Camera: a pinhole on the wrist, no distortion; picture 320 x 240 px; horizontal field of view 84.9 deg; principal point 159.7 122.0 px. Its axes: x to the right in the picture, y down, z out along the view. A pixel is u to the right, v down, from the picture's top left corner.
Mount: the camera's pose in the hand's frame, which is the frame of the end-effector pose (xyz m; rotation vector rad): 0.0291 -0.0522 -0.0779 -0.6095 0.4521 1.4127
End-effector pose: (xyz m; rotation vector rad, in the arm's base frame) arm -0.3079 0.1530 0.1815 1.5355 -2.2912 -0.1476
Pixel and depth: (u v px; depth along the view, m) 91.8 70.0 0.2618
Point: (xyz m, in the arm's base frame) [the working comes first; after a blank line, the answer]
In the camera's frame: -0.1016 -0.0778 0.2618

-0.4336 0.0716 0.0287
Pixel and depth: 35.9 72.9 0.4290
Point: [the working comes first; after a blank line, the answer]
In the camera's frame: -0.3036 -0.1204 0.4290

-0.4867 0.0125 -0.2248
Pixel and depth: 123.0 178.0 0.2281
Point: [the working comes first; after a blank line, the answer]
In the camera's frame: -0.0479 0.0730 0.2281

-0.3819 0.2202 0.0737
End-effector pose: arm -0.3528 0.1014 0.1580 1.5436 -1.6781 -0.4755
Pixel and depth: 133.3 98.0 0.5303
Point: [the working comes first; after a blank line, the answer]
In the camera's frame: -0.0800 -0.0728 0.5303

-0.7867 -0.0030 0.0955
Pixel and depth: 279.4 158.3 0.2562
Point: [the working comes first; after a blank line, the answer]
In the camera's frame: 0.1753 0.0532 0.2562

-0.5191 0.1663 0.3319
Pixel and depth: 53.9 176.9 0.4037
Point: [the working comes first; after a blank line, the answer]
In the camera's frame: -0.2442 0.1267 0.4037

-0.6540 0.1634 -0.0981
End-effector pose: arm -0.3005 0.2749 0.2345 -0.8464 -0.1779 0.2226
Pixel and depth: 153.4 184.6 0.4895
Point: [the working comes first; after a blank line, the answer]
In the camera's frame: -0.0176 0.1752 0.4895

-0.5732 0.5983 0.2172
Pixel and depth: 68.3 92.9 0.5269
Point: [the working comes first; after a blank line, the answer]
In the camera's frame: -0.2753 -0.0877 0.5269

-0.3847 0.6987 0.5194
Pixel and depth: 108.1 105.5 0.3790
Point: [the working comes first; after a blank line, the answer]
In the camera's frame: -0.1118 -0.0358 0.3790

-0.3569 0.5543 0.3470
